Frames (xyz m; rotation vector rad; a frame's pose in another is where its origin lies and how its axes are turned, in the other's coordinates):
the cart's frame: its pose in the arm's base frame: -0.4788 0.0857 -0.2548 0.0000 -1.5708 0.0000
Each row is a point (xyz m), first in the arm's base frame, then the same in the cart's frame.
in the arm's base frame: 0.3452 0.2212 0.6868
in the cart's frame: 0.9416 0.1355 -0.8240
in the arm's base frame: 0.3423 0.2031 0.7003
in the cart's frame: 0.9551 0.1174 -0.8211
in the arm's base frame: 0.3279 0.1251 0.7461
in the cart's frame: 1.0009 0.0394 -0.8067
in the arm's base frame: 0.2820 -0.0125 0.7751
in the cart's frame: 1.0299 -0.0982 -0.7608
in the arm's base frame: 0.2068 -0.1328 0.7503
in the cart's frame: 1.0051 -0.2185 -0.6856
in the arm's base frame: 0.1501 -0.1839 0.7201
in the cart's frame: 0.9749 -0.2696 -0.6289
